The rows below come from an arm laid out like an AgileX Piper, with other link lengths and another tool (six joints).
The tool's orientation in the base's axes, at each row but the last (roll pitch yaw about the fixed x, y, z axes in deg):
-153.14 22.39 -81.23
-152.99 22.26 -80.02
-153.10 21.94 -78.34
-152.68 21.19 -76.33
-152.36 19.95 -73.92
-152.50 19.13 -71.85
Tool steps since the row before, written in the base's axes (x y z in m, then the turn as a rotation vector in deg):
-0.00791 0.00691 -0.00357 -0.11 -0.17 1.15
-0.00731 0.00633 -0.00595 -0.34 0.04 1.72
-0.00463 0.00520 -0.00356 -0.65 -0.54 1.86
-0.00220 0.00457 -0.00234 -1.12 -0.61 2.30
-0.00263 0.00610 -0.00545 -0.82 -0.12 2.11
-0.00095 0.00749 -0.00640 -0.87 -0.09 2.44
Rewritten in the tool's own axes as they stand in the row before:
-0.00607 0.00891 0.00262 -0.30 -0.39 -1.06
-0.00469 0.00923 0.00467 -0.74 -0.41 -1.53
-0.00426 0.00562 0.00338 -0.33 -0.18 -2.01
-0.00378 0.00276 0.00305 -0.53 0.06 -2.58
-0.00433 0.00416 0.00614 -0.83 -0.17 -2.10
-0.00491 0.00264 0.00818 -0.97 -0.28 -2.39

